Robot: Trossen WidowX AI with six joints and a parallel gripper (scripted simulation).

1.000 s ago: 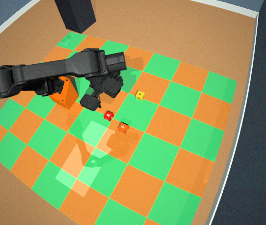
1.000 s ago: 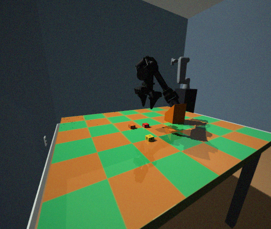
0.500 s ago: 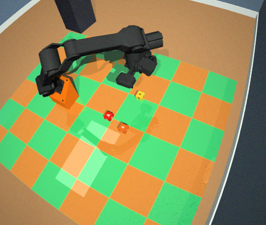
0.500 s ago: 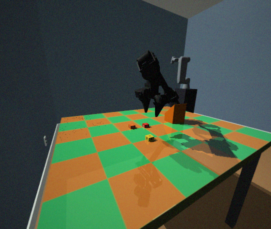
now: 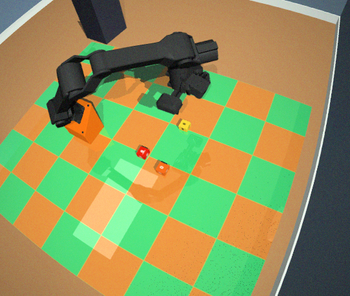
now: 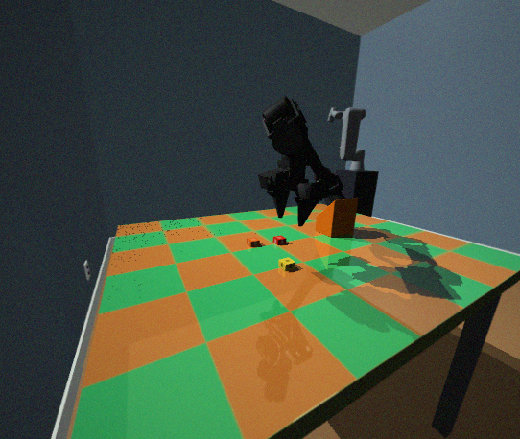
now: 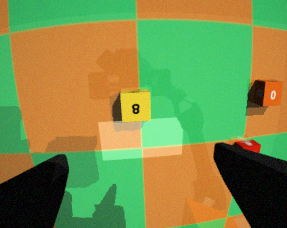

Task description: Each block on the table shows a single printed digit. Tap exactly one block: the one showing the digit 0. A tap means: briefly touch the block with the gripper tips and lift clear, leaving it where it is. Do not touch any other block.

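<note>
Now: the red block 60 mm behind my gripper tip, 170 mm to the right of it and 120 mm below it.
</note>
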